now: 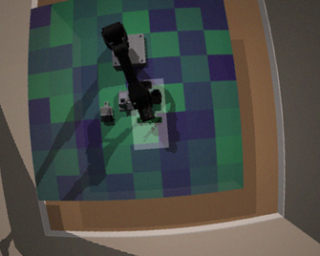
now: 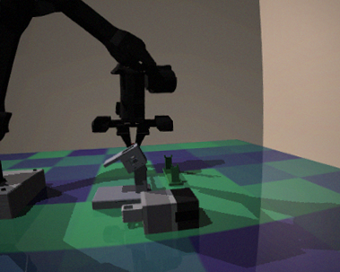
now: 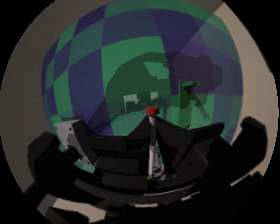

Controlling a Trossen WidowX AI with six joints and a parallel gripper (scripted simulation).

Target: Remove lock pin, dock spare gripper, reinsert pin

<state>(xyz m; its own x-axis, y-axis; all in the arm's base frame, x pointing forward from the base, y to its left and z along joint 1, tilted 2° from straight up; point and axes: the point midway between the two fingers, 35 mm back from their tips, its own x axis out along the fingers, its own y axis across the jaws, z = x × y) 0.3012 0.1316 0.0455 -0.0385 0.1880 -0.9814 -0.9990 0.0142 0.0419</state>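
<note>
Right now my gripper tip is 90 mm short of the small green bracket, 10 mm to the left of it and 30 mm above it. Round my gripper tip: spare gripper: 30 mm ahead, 250 mm to the right, 30 mm below; grey mount: 10 mm behind, 130 mm to the right.
</note>
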